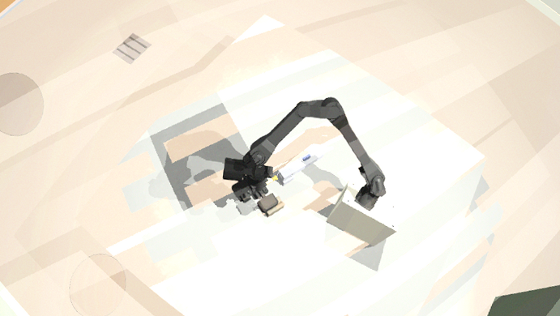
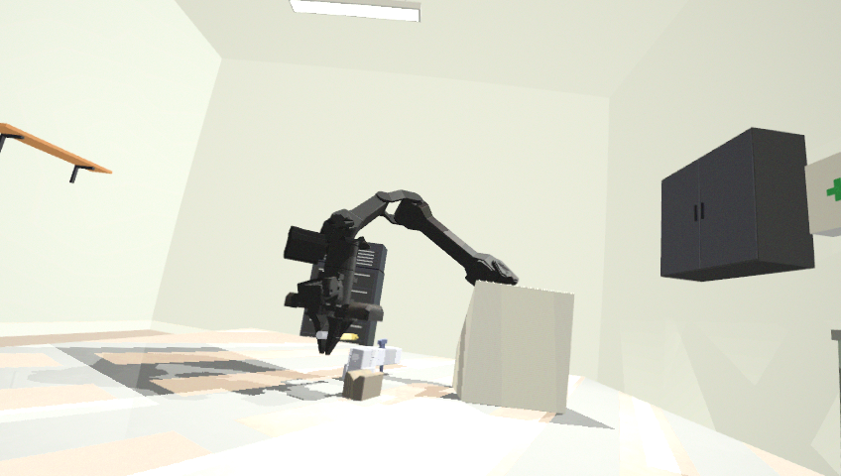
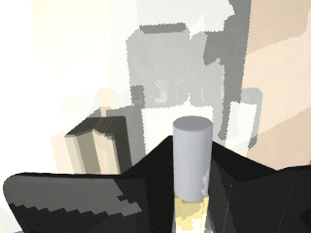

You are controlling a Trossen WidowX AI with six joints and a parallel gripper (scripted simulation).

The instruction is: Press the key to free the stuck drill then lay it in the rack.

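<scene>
Right now the drill is 1 cm behind my gripper tip, 4 cm to the right of it and 3 cm above it. Also, from my gripper tip: blue key (6 cm behind, 22 cm to the right, 1 cm below); then fixture (5 cm behind, 20 cm to the right, 2 cm below).
</scene>
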